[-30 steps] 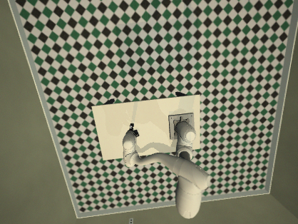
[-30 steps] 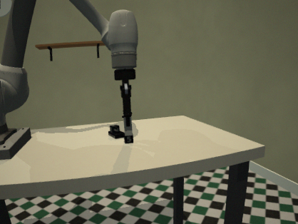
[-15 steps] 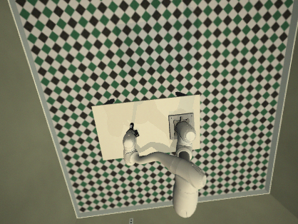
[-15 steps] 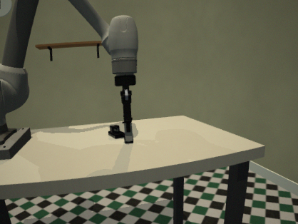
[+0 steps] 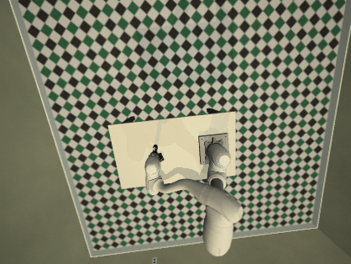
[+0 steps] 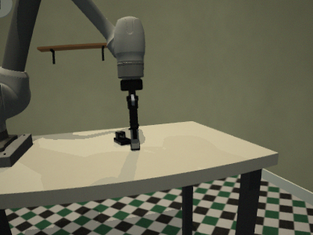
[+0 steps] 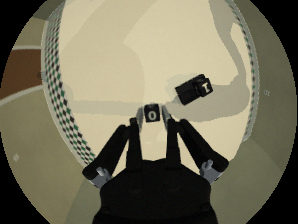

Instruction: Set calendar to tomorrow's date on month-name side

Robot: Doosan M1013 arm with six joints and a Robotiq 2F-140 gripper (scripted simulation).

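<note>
Now: the black calendar cube 3 cm below my hand. Also, from my hand: calendar tray (11 cm to the left, 3 cm below, 3 cm behind).
</note>
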